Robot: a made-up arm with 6 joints. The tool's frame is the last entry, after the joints. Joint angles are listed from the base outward. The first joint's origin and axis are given. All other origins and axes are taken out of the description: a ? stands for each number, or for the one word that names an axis. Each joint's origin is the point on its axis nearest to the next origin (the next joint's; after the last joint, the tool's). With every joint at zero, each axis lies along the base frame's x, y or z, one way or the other. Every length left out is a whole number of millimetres.
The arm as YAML. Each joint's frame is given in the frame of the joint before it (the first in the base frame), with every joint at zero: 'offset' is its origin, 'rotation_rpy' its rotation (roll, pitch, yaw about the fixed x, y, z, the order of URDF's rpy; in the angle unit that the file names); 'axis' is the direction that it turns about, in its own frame. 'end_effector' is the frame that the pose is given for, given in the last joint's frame.
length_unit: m
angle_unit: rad
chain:
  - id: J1
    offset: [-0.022, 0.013, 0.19]
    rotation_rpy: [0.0, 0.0, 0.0]
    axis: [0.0, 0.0, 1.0]
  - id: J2
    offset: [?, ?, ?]
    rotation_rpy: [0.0, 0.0, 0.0]
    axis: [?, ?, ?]
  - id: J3
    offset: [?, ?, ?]
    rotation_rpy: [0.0, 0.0, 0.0]
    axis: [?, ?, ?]
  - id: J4
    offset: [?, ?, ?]
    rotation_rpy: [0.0, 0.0, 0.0]
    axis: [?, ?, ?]
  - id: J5
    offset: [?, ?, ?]
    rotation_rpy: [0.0, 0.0, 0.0]
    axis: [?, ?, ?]
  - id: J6
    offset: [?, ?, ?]
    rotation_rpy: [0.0, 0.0, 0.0]
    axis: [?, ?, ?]
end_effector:
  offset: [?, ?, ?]
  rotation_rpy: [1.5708, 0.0, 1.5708]
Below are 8 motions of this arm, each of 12 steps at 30 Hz.
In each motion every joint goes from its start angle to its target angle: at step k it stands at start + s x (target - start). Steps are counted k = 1, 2, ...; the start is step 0. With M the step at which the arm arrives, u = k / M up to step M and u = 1 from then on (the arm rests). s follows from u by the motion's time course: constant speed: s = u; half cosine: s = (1 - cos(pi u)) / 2; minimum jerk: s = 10 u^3 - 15 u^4 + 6 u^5.
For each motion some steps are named. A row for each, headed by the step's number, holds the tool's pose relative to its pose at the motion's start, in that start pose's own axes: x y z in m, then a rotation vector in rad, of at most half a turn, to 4 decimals.
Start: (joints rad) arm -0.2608 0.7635 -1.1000 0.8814 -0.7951 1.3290
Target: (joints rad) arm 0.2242 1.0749 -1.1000 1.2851 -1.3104 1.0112
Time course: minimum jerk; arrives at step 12
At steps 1, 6, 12:
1: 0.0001 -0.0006 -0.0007 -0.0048 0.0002 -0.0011
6: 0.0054 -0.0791 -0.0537 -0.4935 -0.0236 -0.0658
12: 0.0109 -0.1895 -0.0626 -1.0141 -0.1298 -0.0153

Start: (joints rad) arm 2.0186 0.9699 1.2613 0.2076 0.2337 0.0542
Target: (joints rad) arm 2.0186 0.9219 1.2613 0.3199 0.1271 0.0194
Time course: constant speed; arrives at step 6
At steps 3, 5, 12:
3: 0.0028 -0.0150 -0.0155 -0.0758 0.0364 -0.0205
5: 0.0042 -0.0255 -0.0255 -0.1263 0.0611 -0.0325
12: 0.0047 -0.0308 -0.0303 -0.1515 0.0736 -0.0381

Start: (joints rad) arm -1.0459 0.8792 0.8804 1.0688 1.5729 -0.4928
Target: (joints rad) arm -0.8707 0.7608 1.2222 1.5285 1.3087 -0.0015
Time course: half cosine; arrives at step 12
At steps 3, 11, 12:
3: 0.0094 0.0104 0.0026 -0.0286 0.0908 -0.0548
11: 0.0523 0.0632 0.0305 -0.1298 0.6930 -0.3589
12: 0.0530 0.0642 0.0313 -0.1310 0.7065 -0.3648

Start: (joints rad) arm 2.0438 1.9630 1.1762 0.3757 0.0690 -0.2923
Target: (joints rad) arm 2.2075 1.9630 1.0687 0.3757 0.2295 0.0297
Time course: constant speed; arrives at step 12
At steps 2, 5, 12:
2: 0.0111 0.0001 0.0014 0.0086 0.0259 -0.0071
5: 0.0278 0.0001 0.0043 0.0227 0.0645 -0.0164
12: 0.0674 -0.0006 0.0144 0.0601 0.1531 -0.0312

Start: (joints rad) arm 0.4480 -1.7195 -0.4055 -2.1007 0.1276 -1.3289
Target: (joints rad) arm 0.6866 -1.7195 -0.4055 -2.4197 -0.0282 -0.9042
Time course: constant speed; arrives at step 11
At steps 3, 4, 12:
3: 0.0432 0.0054 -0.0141 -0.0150 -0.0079 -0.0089
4: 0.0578 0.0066 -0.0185 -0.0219 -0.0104 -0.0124
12: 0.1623 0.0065 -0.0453 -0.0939 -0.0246 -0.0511

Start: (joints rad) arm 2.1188 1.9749 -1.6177 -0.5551 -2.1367 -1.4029
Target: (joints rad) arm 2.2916 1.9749 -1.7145 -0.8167 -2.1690 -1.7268
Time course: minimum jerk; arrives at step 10
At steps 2, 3, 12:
2: 0.0013 0.0025 -0.0027 -0.0062 -0.0157 0.0076
3: 0.0038 0.0072 -0.0076 -0.0171 -0.0445 0.0216
12: 0.0236 0.0451 -0.0407 -0.0932 -0.2871 0.1401

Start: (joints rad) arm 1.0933 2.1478 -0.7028 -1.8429 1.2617 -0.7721
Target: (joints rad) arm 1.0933 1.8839 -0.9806 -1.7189 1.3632 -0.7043
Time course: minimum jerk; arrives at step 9
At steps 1, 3, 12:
1: -0.0021 0.0009 0.0017 0.0024 0.0070 -0.0017
3: -0.0368 0.0164 0.0321 0.0415 0.1269 -0.0295
12: -0.1449 0.0636 0.1748 0.1699 0.6117 -0.1294

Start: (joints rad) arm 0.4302 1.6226 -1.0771 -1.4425 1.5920 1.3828
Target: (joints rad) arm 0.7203 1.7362 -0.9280 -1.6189 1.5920 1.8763
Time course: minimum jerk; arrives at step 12
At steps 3, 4, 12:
3: -0.0030 -0.0128 0.0111 0.0045 0.0220 -0.0135
4: -0.0065 -0.0264 0.0222 0.0092 0.0449 -0.0283
12: -0.0451 -0.1341 0.0926 0.0561 0.2238 -0.1681

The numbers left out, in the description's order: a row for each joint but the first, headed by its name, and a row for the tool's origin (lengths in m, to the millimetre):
J2: xyz -0.028 0.07 0.0, axis 0.0 1.0 0.0
J3: xyz -0.012 0.0 0.38, axis 0.0 1.0 0.0
J4: xyz -0.03 0.0 0.236, axis 0.0 0.0 1.0
J5: xyz 0.014 0.05 0.0, axis 0.0 1.0 0.0
J6: xyz -0.026 0.0 0.109, axis 0.0 0.0 1.0
tool: xyz -0.018 -0.022 0.0

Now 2 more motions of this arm.
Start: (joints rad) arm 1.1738 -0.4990 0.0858 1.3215 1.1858 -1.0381
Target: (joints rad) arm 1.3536 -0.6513 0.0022 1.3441 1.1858 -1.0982
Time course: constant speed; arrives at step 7
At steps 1, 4, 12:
1: 0.0062 -0.0158 -0.0199 -0.0404 -0.0264 -0.0020
4: 0.0248 -0.0694 -0.0753 -0.1617 -0.1058 -0.0013
12: 0.0435 -0.1311 -0.1230 -0.2823 -0.1849 0.0095

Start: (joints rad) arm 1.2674 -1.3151 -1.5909 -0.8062 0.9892 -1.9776
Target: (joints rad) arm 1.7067 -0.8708 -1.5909 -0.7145 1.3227 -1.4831
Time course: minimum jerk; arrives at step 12
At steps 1, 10, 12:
1: 0.0017 0.0007 -0.0005 -0.0008 0.0005 -0.0036
10: 0.3631 0.0601 -0.0136 0.0820 0.1838 -0.7744
12: 0.3767 0.0585 -0.0114 0.0940 0.1931 -0.8043

